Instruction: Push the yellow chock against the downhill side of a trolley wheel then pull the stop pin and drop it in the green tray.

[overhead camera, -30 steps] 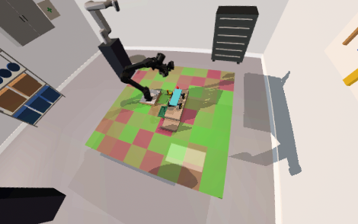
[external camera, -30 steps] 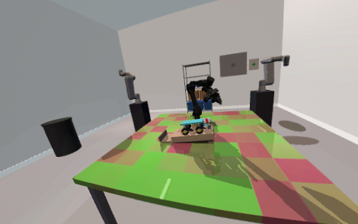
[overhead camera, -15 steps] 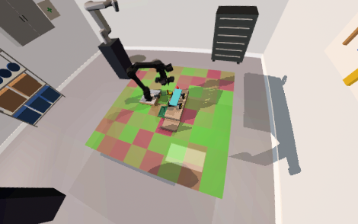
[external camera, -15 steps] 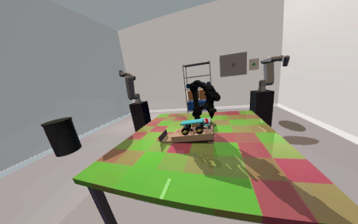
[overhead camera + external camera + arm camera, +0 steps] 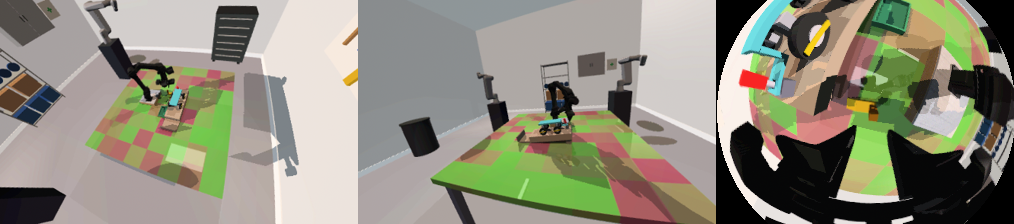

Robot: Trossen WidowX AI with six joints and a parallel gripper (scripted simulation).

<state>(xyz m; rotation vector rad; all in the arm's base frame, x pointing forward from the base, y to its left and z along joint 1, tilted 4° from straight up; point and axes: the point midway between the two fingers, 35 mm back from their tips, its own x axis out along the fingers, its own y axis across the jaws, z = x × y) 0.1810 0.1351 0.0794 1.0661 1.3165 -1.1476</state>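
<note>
Right now my gripper tip is 20 mm short of the yellow chock and 80 mm above it. The rest, counted from my gripper tip: red-headed stop pin (130 mm ahead, 30 mm to the right, 30 mm above); ramp (150 mm ahead, 160 mm to the right, 50 mm below); trolley (150 mm ahead, 150 mm to the right, 10 mm above).
</note>
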